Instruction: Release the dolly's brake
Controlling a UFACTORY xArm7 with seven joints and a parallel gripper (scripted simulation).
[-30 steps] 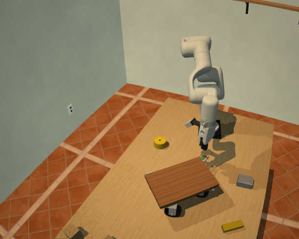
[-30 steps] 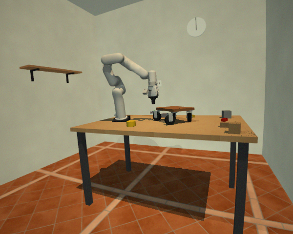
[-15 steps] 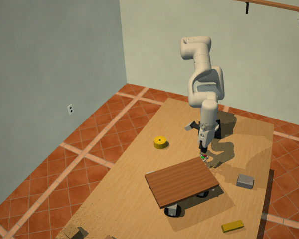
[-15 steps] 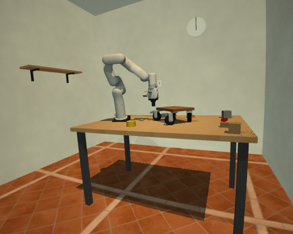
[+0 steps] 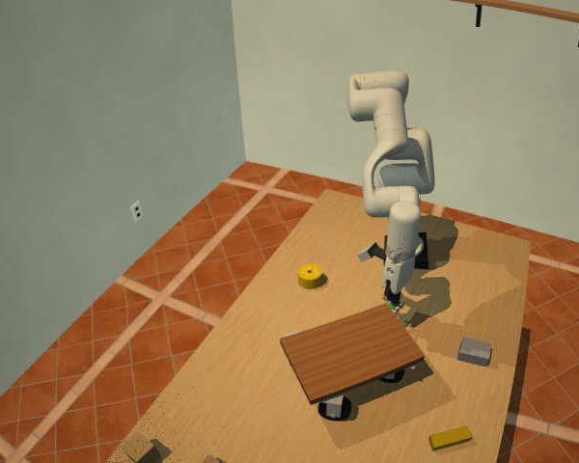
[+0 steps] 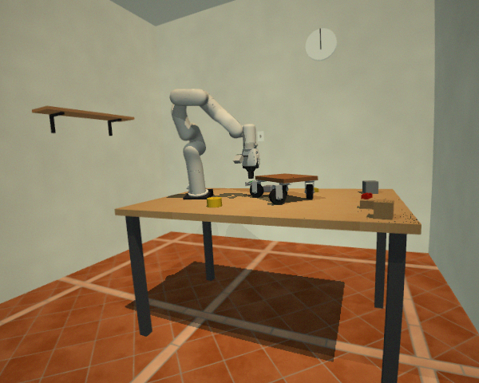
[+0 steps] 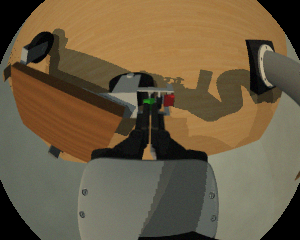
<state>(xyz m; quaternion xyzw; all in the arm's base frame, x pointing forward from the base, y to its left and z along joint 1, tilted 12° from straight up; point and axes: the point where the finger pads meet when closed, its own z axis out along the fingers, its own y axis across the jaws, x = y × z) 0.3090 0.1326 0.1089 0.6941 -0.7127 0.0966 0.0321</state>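
The brake pedal is 5 cm below my hand and 1 cm behind it. The rest, counted from my hand: yellow cylinder (30 cm to the right, 11 cm below, 3 cm behind); red block (60 cm ahead, 15 cm to the left, 11 cm below); grey block (26 cm to the left, 11 cm below, 3 cm behind).
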